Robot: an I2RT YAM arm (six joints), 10 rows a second.
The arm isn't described. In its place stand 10 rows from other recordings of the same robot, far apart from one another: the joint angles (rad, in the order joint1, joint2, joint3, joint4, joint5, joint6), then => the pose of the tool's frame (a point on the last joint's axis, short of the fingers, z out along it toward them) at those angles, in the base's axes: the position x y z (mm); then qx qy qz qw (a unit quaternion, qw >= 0).
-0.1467, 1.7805, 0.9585, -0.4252, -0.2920, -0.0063 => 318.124 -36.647 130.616 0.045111 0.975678 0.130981 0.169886
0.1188, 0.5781, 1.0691, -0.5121, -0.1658, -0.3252 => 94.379 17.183 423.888 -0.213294 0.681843 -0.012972 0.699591
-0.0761, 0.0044, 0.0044, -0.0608, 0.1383, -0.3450 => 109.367 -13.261 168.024 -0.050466 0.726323 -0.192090 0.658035
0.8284, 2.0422, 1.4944, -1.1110, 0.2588, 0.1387 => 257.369 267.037 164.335 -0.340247 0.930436 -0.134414 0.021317
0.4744, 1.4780, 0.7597, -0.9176, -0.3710, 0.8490 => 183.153 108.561 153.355 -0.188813 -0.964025 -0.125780 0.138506
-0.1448, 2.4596, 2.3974, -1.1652, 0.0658, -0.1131 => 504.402 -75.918 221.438 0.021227 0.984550 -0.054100 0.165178
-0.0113, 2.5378, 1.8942, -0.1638, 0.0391, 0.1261 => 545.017 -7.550 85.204 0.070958 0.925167 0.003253 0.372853
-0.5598, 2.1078, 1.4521, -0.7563, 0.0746, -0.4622 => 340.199 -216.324 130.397 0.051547 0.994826 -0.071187 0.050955
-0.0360, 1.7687, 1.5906, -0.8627, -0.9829, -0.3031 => 371.876 16.249 307.112 -0.235792 0.826840 0.409938 0.304449
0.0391, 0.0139, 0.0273, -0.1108, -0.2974, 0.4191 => 107.232 14.635 169.942 0.040598 0.738133 0.257761 0.622150
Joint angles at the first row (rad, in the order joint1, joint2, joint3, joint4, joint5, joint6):
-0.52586, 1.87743, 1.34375, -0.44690, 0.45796, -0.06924
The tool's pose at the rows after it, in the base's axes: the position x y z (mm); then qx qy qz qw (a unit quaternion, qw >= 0):
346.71 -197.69 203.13 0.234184 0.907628 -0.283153 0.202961
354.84 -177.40 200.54 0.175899 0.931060 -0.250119 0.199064
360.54 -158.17 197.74 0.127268 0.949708 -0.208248 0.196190
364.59 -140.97 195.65 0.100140 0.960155 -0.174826 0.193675
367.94 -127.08 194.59 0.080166 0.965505 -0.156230 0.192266
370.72 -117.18 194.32 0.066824 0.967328 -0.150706 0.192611
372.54 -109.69 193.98 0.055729 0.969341 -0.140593 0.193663
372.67 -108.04 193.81 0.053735 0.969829 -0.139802 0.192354
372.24 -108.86 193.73 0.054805 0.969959 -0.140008 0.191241
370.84 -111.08 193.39 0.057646 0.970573 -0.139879 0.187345
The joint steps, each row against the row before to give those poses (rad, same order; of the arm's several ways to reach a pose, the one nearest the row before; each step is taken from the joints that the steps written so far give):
0.04615, 0.00001, 0.00000, -0.01562, -0.01183, -0.03930
0.04922, -0.00002, -0.00003, -0.03129, -0.06828, -0.05492
0.04347, 0.00000, 0.00003, -0.03664, -0.08164, -0.03435
0.03970, 0.00002, 0.00001, -0.03166, -0.05645, 0.00003
0.03393, -0.00002, -0.00003, -0.01754, -0.02861, 0.00074
0.02595, 0.00001, 0.00002, -0.00498, -0.00534, 0.00001
0.01832, -0.00001, 0.00000, -0.00496, -0.01678, -0.00038
0.00419, 0.00001, -0.00002, -0.00339, -0.00001, 0.00038
-0.00230, 0.00001, 0.00004, -0.00194, 0.00038, -0.00001
-0.00649, 0.00002, 0.00000, -0.00723, 0.00000, 0.00000

